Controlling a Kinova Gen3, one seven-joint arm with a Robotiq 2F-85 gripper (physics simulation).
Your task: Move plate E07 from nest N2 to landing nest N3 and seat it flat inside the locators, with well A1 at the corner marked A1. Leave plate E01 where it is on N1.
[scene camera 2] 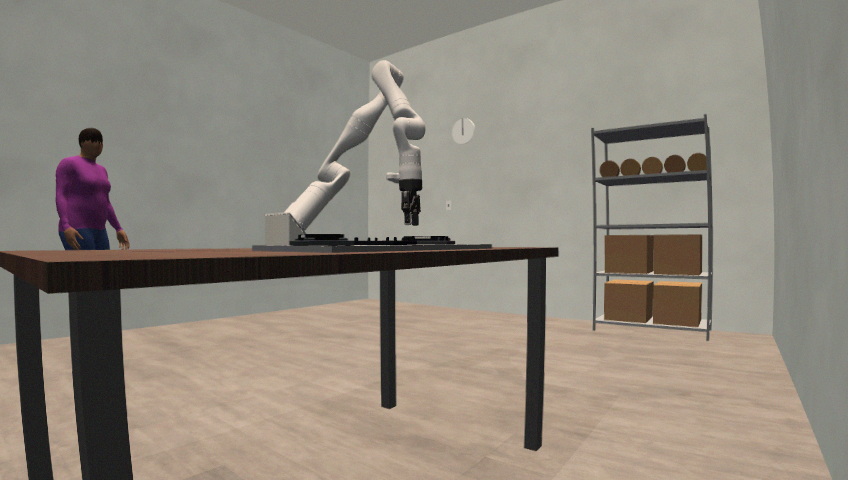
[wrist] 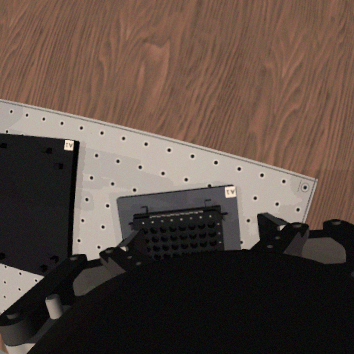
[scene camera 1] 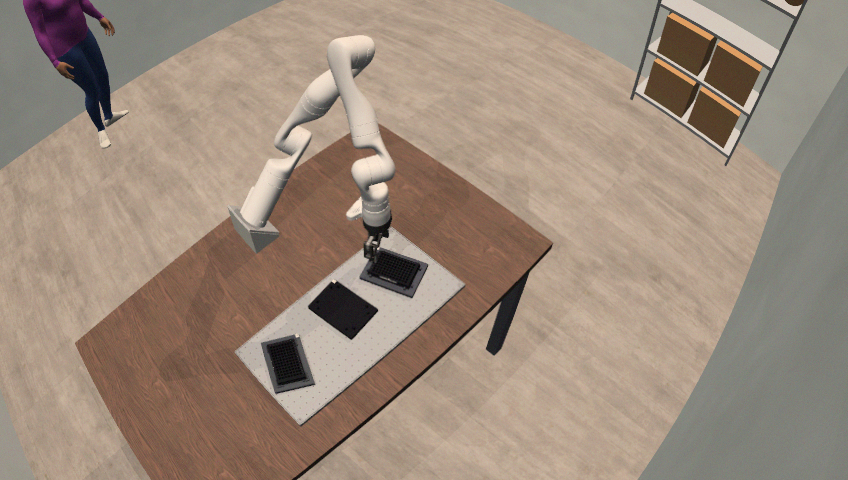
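A black well plate [scene camera 1: 396,270] [scene camera 2: 427,237] [wrist: 177,235] lies in a dark grey nest [scene camera 1: 410,292] [wrist: 231,235] at the far end of the board. My open, empty gripper [scene camera 1: 371,256] [scene camera 2: 411,223] [wrist: 201,232] hangs above this plate, with a gap below the fingertips; its body hides the plate's near part in the wrist view. The black landing nest N3 [scene camera 1: 342,309] [wrist: 35,200] is empty, with small locators and a white A1 tag [wrist: 69,145] at one corner. A second plate [scene camera 1: 286,361] sits in another grey nest [scene camera 1: 294,387]. E01 and E07 labels are not readable.
The pale perforated board [scene camera 1: 380,350] [wrist: 150,165] lies on the brown wooden table [scene camera 1: 196,416] [scene camera 2: 178,255]. The arm's base [scene camera 1: 252,230] [scene camera 2: 278,228] stands beside the board. A person [scene camera 1: 62,35] [scene camera 2: 86,184] stands beyond the table. A shelf unit [scene camera 2: 706,196] stands by the wall.
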